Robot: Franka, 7 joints.
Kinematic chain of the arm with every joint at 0, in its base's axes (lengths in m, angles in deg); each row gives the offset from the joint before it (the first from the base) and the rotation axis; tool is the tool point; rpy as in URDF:
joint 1: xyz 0 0 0.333 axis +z
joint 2: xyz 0 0 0 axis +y
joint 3: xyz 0 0 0.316 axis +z
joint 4: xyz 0.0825 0 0 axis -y
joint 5: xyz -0.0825 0 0.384 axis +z
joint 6: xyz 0 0 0 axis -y
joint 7: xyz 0.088 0 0 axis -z
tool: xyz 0 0 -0.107 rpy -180 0 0
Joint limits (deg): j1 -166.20..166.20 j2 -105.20..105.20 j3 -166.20..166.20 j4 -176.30..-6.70 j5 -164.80..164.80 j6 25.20..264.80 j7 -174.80..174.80
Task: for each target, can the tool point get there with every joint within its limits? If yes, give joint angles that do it. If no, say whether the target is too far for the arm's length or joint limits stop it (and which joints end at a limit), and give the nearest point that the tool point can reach.
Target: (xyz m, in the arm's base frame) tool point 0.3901 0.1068 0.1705
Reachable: yes | joints -21.39 20.46 45.66 -143.66 -79.22 99.72 93.09
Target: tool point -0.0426 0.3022 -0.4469
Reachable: no: joint limits stop it (at a limit: joint 2) | nearest point -0.0422 0.2992 -0.3604 | short by 0.087 m
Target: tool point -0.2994 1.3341 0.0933
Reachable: no: too far | nearest point -0.1850 0.8245 0.1849 | short by 0.530 m
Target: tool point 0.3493 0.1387 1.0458
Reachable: yes | joints 11.70 29.06 91.85 -23.18 -9.36 206.31 -134.67
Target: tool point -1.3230 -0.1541 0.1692
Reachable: no: too far | nearest point -0.8458 -0.0985 0.2283 | short by 0.484 m
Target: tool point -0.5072 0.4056 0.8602
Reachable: yes | joints 128.99 39.17 63.14 -26.26 -113.43 102.18 -139.11
